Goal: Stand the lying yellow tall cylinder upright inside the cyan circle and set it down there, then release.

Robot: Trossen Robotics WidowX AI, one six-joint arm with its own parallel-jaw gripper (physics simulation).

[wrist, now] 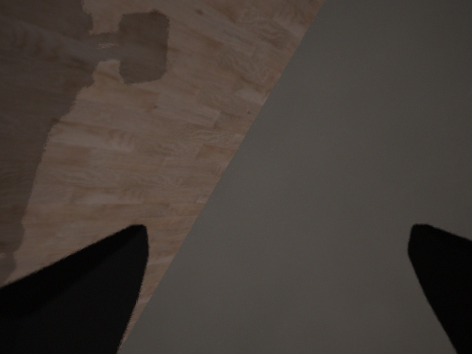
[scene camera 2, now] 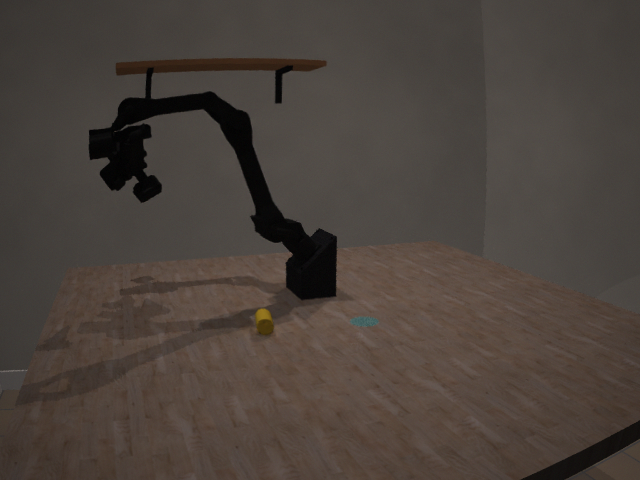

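Observation:
A yellow cylinder lies on its side on the wooden table, left of the arm's base in the scene view, with one round end turned toward the camera. A flat cyan circle is on the table to the right of the cylinder, apart from it, with nothing standing on it. My gripper is open and empty, high above the left part of the table, up and to the left of the cylinder. In the wrist view its two fingers stand wide apart. The cylinder and the circle do not show in the wrist view.
The arm's black base stands on the wooden table, behind the cylinder and circle. An orange-brown shelf with black brackets is on the wall behind the arm. In the wrist view the table's edge runs diagonally, with shadows on the wood.

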